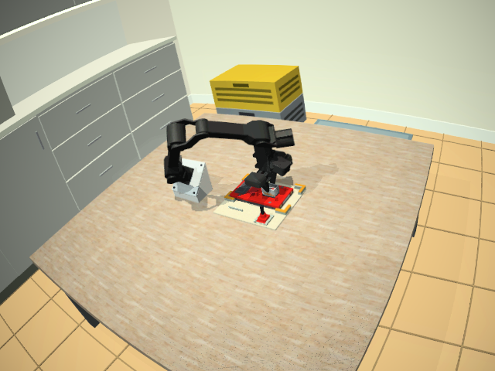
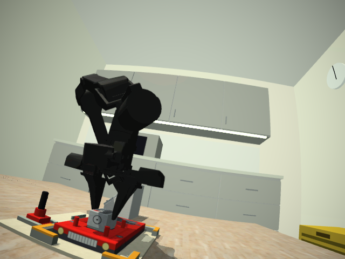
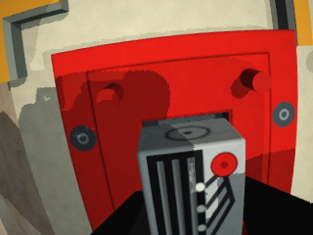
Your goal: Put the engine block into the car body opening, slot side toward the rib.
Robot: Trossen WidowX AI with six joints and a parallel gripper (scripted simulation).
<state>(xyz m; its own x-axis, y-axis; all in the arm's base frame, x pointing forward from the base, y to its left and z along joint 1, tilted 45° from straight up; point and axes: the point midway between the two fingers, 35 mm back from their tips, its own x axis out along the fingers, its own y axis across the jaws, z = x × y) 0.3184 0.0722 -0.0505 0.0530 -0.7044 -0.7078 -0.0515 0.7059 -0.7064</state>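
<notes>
My gripper tip is 1 cm above the grey engine block.
</notes>
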